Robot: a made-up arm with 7 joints.
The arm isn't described. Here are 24 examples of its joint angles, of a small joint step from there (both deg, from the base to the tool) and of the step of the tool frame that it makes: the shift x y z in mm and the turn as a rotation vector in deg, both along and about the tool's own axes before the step.
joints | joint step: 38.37 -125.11 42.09 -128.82 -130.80 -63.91 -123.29 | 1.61 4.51 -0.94 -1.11 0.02 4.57 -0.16
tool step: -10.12 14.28 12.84 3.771 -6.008 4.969
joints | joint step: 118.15 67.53 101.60 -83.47 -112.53 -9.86 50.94 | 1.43 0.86 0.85 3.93 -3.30 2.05 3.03
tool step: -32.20 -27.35 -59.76 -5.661 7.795 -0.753
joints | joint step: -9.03 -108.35 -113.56 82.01 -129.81 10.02 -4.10 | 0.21 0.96 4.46 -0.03 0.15 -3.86 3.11
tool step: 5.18 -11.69 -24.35 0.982 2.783 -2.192
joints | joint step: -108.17 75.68 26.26 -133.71 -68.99 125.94 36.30 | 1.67 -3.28 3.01 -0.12 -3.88 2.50 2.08
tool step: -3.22 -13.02 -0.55 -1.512 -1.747 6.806
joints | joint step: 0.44 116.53 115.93 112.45 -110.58 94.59 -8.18 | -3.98 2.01 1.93 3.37 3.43 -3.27 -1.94
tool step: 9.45 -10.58 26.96 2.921 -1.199 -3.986
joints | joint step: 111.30 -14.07 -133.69 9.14 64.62 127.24 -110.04 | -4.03 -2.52 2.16 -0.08 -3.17 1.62 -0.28
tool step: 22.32 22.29 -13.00 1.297 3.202 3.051
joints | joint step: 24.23 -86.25 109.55 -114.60 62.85 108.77 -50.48 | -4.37 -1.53 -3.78 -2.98 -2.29 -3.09 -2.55
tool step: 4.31 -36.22 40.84 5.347 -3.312 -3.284
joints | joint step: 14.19 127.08 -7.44 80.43 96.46 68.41 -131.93 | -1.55 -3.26 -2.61 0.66 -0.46 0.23 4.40
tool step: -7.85 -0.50 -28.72 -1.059 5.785 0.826
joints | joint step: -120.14 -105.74 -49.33 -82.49 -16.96 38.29 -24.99 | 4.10 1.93 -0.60 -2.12 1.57 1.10 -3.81
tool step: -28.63 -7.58 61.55 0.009 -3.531 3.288
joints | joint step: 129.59 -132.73 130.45 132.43 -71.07 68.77 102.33 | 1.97 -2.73 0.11 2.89 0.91 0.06 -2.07
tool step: 8.29 -22.19 25.94 -3.283 -3.766 -0.463
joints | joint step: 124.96 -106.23 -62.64 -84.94 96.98 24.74 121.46 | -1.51 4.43 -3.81 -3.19 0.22 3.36 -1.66
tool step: 1.70 -38.95 9.58 -5.029 -3.733 3.298
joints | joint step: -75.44 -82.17 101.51 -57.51 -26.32 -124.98 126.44 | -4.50 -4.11 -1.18 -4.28 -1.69 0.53 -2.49
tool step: -1.16 -31.35 44.09 -1.230 -4.728 0.231
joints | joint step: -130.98 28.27 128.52 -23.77 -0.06 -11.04 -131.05 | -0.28 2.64 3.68 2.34 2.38 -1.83 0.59
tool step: -22.44 -13.37 17.24 -2.356 -2.822 -3.538
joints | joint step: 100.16 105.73 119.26 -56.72 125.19 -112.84 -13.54 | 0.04 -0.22 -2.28 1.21 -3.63 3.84 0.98
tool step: 18.30 -8.05 -2.75 -3.869 -2.581 -2.965
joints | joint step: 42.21 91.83 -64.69 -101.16 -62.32 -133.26 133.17 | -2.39 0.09 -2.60 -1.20 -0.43 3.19 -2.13
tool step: 9.67 -21.68 -10.15 5.009 -0.993 -2.511
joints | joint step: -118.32 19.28 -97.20 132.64 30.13 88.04 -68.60 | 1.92 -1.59 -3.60 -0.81 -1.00 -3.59 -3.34
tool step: 19.43 11.02 9.61 1.040 -1.833 -0.491
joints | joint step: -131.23 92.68 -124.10 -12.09 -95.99 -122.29 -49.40 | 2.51 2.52 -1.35 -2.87 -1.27 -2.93 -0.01
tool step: 7.66 -25.11 31.09 1.253 -6.939 -4.327
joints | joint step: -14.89 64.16 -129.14 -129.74 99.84 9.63 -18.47 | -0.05 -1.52 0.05 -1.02 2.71 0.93 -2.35
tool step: -2.68 2.54 10.69 -1.520 -4.235 1.466
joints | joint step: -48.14 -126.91 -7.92 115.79 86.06 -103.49 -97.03 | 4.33 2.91 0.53 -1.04 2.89 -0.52 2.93
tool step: 9.40 -15.62 10.03 6.422 7.626 -0.495
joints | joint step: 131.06 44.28 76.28 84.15 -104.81 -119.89 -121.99 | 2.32 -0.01 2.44 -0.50 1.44 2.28 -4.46
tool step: 21.13 3.50 5.59 4.550 -2.296 2.785
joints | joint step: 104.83 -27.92 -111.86 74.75 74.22 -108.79 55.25 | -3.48 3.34 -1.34 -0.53 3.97 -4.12 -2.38
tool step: 2.82 -2.96 -10.38 -5.538 -0.747 2.351
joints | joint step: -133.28 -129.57 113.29 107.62 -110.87 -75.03 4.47 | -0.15 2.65 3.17 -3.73 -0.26 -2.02 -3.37
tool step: 14.30 11.08 45.24 2.884 -6.808 -0.997
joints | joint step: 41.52 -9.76 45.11 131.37 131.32 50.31 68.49 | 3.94 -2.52 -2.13 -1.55 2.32 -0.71 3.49
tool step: 16.09 -1.24 2.83 5.229 2.219 0.247
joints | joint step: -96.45 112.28 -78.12 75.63 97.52 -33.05 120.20 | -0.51 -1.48 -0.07 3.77 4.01 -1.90 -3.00
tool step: 14.10 24.43 89.95 -0.074 -8.992 2.888
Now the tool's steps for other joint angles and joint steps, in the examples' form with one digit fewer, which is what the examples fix.
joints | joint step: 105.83 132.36 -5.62 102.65 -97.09 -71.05 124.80 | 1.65 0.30 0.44 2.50 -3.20 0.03 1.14
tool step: -3.2 39.8 -33.0 3.04 3.75 2.04
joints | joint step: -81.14 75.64 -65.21 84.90 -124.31 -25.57 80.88 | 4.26 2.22 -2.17 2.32 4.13 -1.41 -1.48
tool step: 9.0 67.6 -8.9 -0.77 -2.03 5.76
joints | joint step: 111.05 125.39 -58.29 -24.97 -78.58 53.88 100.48 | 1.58 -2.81 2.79 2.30 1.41 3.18 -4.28
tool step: -0.2 6.7 82.7 5.31 -8.16 -0.02
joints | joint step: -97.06 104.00 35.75 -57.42 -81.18 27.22 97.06 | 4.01 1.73 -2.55 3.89 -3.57 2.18 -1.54
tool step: 0.2 -112.1 9.0 -5.73 -1.80 -7.84
